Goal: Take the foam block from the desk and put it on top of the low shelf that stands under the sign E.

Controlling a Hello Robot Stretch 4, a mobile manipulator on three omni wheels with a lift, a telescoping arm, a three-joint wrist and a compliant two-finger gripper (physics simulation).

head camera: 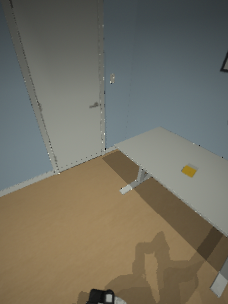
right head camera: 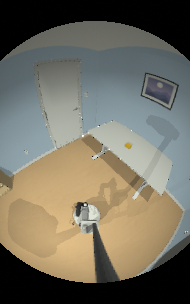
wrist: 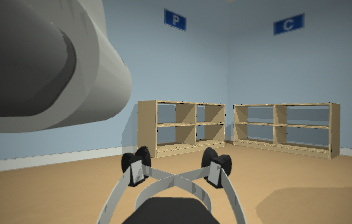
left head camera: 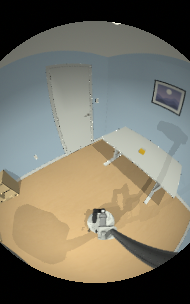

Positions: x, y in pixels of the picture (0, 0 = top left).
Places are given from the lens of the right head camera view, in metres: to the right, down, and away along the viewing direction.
desk (right head camera: 142, 157): 0.70, 0.09, 1.05
door (right head camera: 57, 80): -0.68, -1.30, 0.98
framed mountain picture (right head camera: 158, 89): 0.94, -0.91, 0.68
The marked spots on the door and the framed mountain picture are 1.69 m apart.
